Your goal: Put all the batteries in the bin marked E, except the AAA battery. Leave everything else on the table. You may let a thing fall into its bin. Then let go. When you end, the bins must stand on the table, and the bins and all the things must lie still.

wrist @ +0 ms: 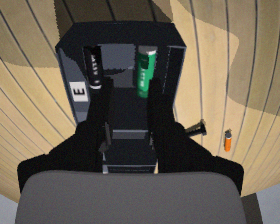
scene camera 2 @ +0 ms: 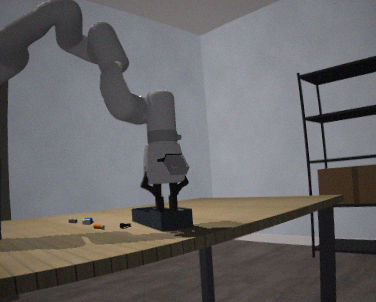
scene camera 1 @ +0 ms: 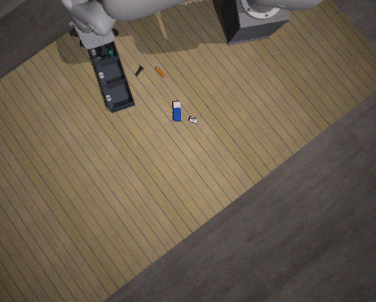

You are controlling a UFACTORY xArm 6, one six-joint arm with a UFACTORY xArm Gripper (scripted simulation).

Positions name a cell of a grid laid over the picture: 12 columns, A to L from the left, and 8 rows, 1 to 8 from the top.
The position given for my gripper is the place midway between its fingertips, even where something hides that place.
Observation:
In view: my gripper (scene camera 2: F6) and a dark bin (wrist: F6).
My gripper shows as well in the wrist view (wrist: F4).

